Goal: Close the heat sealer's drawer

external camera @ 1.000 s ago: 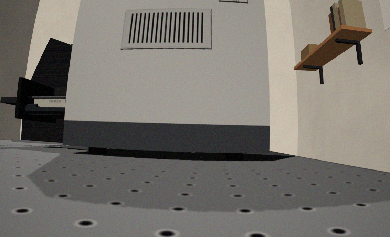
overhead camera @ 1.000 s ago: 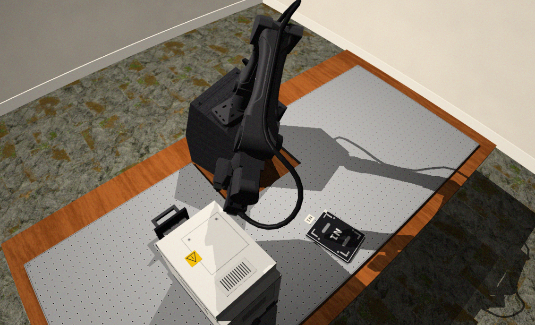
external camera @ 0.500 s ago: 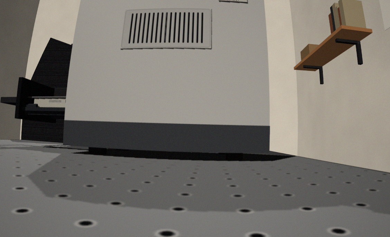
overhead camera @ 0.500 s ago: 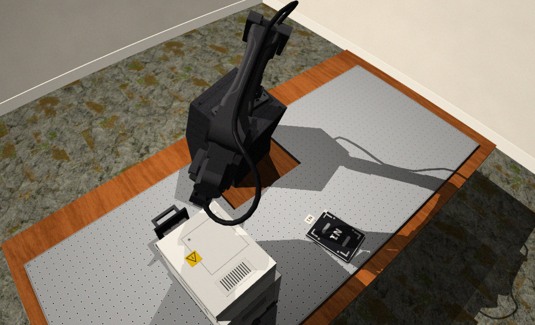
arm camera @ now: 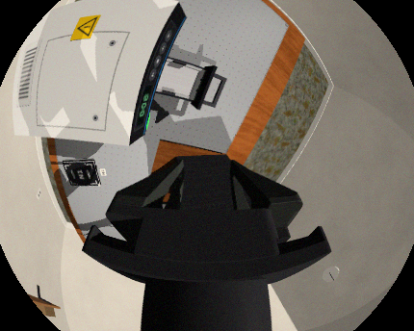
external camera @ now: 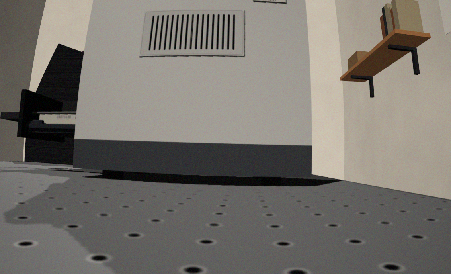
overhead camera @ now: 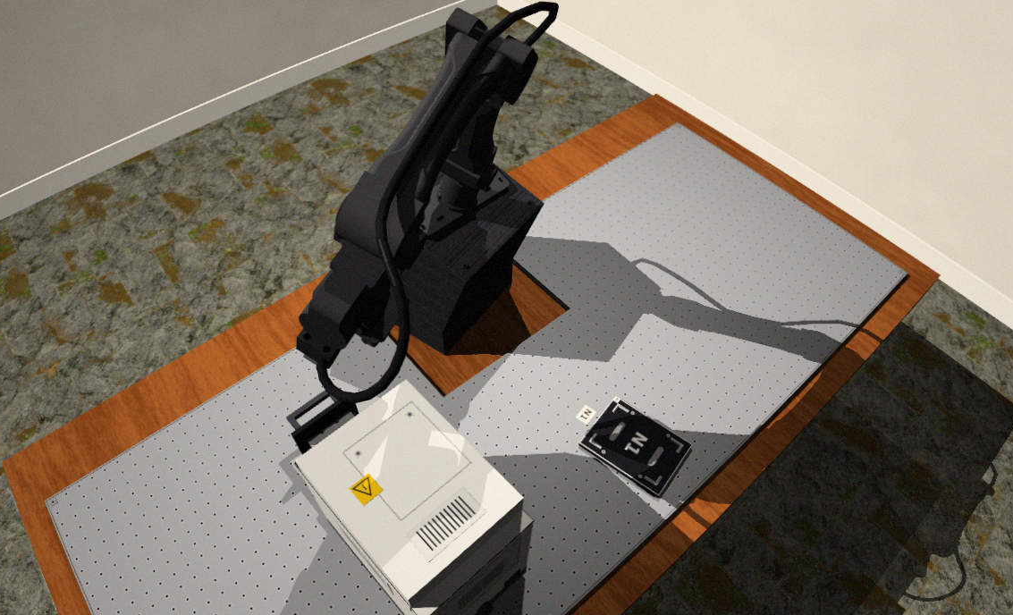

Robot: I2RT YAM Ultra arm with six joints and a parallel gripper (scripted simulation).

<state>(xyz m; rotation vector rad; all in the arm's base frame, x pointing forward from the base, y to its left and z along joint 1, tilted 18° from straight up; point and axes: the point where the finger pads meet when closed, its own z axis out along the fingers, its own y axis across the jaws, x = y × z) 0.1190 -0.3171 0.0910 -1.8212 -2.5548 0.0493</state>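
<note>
Right now my hand is 7 cm to the left of the sealer drawer and 28 cm above it.
</note>
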